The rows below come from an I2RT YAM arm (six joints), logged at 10 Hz.
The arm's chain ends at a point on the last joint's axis. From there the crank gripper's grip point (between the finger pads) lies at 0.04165 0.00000 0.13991 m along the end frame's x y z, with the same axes.
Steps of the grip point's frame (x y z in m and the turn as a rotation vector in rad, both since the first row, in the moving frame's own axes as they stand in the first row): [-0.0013 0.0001 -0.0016 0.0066 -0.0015 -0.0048]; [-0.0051 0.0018 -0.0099 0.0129 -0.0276 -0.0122]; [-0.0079 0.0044 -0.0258 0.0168 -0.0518 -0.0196]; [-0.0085 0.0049 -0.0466 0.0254 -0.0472 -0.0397]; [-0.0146 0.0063 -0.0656 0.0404 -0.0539 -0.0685]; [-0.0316 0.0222 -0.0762 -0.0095 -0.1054 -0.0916]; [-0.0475 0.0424 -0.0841 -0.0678 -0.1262 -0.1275]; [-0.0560 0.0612 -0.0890 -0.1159 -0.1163 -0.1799]
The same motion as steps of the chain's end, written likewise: [-0.0011 0.0012 -0.0017 0.0066 -0.0015 -0.0048]; [-0.0012 0.0041 -0.0110 0.0129 -0.0276 -0.0122]; [-0.0006 0.0075 -0.0277 0.0168 -0.0518 -0.0196]; [-0.0018 0.0100 -0.0483 0.0254 -0.0472 -0.0397]; [-0.0067 0.0146 -0.0675 0.0404 -0.0539 -0.0685]; [-0.0166 0.0240 -0.0798 -0.0095 -0.1054 -0.0916]; [-0.0299 0.0370 -0.0881 -0.0678 -0.1262 -0.1275]; [-0.0404 0.0508 -0.0924 -0.1159 -0.1163 -0.1799]
